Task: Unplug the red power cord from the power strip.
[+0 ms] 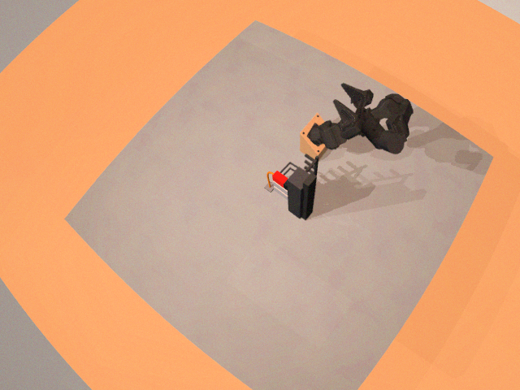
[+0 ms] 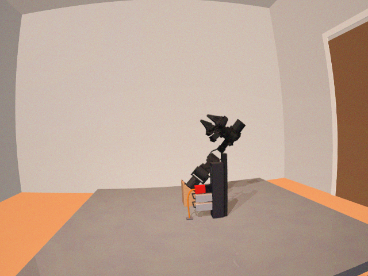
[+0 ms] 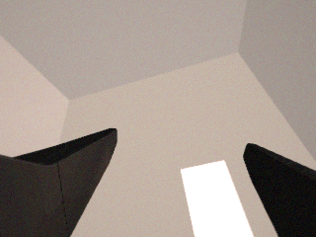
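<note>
My gripper tip is 320 mm above the red plug, 180 mm short of it and 70 mm to the left of it. From my gripper tip the other things lie so: small grey piece 480 mm below, 180 mm ahead, 140 mm to the right.
</note>
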